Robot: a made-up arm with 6 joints. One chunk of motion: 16 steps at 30 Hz.
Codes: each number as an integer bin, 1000 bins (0 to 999) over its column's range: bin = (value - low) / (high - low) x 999, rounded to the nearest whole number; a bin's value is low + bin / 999 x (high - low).
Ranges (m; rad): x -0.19..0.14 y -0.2..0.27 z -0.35..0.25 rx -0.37..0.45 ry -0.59..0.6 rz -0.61..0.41
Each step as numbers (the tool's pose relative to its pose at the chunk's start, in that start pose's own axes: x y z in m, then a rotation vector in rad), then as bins.
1 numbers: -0.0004 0.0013 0.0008 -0.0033 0.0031 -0.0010
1 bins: 574 428 584 447 498 596
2 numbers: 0.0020 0.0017 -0.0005 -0.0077 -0.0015 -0.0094
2 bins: 581 429 582 441 494 588
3 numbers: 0.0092 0.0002 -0.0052 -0.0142 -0.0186 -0.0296
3 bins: 603 426 574 433 480 568
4 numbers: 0.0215 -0.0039 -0.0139 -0.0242 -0.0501 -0.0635
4 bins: 640 417 560 421 453 535
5 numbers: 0.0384 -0.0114 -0.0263 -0.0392 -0.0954 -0.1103
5 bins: 691 401 539 403 415 489
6 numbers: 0.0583 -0.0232 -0.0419 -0.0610 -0.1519 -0.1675
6 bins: 752 376 513 376 368 433
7 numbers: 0.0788 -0.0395 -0.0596 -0.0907 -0.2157 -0.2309
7 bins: 814 341 484 340 314 371
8 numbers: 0.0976 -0.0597 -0.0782 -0.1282 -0.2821 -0.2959
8 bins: 871 298 453 295 258 308
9 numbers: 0.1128 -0.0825 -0.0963 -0.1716 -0.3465 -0.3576
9 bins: 917 250 422 242 204 247
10 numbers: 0.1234 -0.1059 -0.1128 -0.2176 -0.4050 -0.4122
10 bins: 949 200 395 186 155 194
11 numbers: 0.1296 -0.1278 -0.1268 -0.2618 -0.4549 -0.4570
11 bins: 968 153 372 132 113 150
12 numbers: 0.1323 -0.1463 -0.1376 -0.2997 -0.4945 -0.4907
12 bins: 976 114 354 86 80 117
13 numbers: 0.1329 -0.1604 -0.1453 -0.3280 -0.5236 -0.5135
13 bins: 978 84 341 51 56 95
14 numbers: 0.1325 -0.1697 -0.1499 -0.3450 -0.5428 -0.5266
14 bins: 976 64 333 30 40 82
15 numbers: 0.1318 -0.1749 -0.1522 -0.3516 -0.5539 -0.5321
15 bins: 974 53 329 22 30 76
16 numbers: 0.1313 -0.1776 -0.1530 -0.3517 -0.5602 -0.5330
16 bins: 973 48 328 22 25 75
